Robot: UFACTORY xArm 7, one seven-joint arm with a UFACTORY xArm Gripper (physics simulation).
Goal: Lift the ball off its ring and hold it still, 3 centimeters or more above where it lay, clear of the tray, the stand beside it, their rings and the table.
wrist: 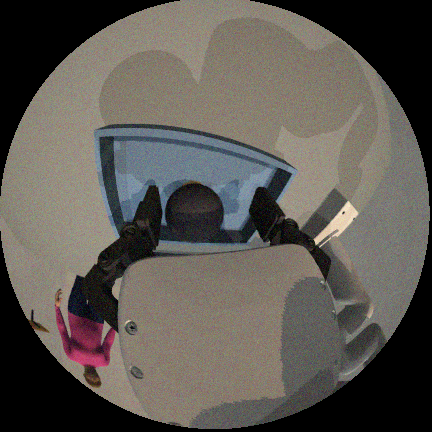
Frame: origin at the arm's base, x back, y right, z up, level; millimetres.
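Seen in the pictures: gripper, fingertip midpoint: (208, 197); arm's base, link origin: (322, 242).
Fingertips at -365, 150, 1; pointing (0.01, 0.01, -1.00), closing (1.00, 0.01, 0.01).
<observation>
Pixels of each thing's top centre, then the offset from my fingertips to it, as dx, dy, dz. "spot": a spot on its surface instead.
- dark ball, top centre: (196, 236) -12, -14, +31
- blue tray, top centre: (193, 206) -12, -14, -5
- yellowish ring, surface spot: (192, 183) spot: -14, +12, -4
A dark ball (194, 212) sits in the blue tray (200, 138), toward the tray side nearest the gripper body. A thin sliver of a yellowish ring (192, 182) shows at the ball's far edge; the rest of it is hidden. My gripper (208, 197) is open, with one black finger on each side of the ball. A gap shows between the ball and each finger, narrower on the left than on the right. The fingers overlap the tray's inside in the view. How high the fingertips are beside the ball is hard to tell.
The tray's walls stand around the ball and fingers. A pale block-like stand (338, 223) with dark dots is to the right, outside the tray. A figure in a pink top (86, 335) shows at lower left. Broad shadows fall beyond the tray.
</observation>
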